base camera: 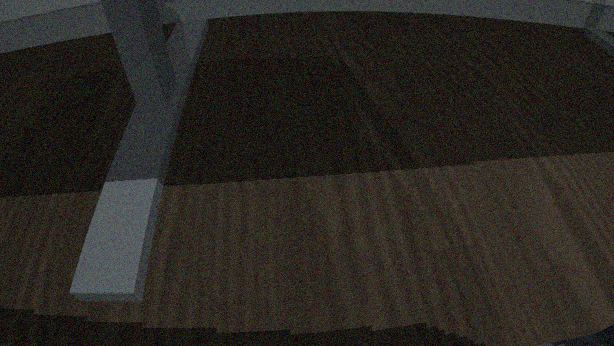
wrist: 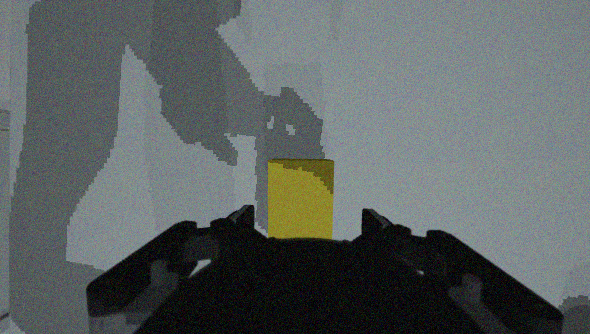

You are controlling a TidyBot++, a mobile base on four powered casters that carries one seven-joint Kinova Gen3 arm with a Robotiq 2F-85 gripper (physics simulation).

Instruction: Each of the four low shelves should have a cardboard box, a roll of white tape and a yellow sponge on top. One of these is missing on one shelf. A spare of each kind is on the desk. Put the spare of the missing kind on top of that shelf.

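Places are measured from the arm's base along level axes (x ahead, y left, z up), in millimetres.
Pixels of known places: gripper, fingertip midpoint: (wrist: 307, 218).
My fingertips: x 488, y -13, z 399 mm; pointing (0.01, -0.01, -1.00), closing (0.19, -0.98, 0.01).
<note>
For each thing: its top centre in the pictures, then the offset to it from my fingertips. "spot": a spot on its surface instead. Level surfaces: height alone.
- yellow sponge at its top centre: (wrist: 300, 212) 6 mm back, 5 mm left, 31 mm down
- pale grey surface at its surface level: 76 mm down
- wooden floor at its surface level: 796 mm down
- dark rounded shape at a spot on its surface: (wrist: 580, 312) spot: 61 mm back, 331 mm right, 68 mm down
A yellow sponge (wrist: 300, 205) lies on a pale grey surface (wrist: 450, 125), apparently the desk top, in the wrist view. Its long sides run nearly straight up and down in the view. Its near end is hidden behind the gripper's body. My gripper (wrist: 307, 218) is open, with the sponge in view between its two fingertips and a gap on either side. The fingers do not touch the sponge, and how high they are above it is hard to tell. The cardboard box, the white tape and the low shelves cannot be made out in these views.
In the base camera view a pale grey foot (base camera: 115, 235) with an upright post (base camera: 137, 55) stands on the wooden floor (base camera: 320, 250) at the left. A grey rail (base camera: 375, 6) crosses the top. A dark rounded shape (wrist: 580, 312) shows at the wrist view's lower right.
</note>
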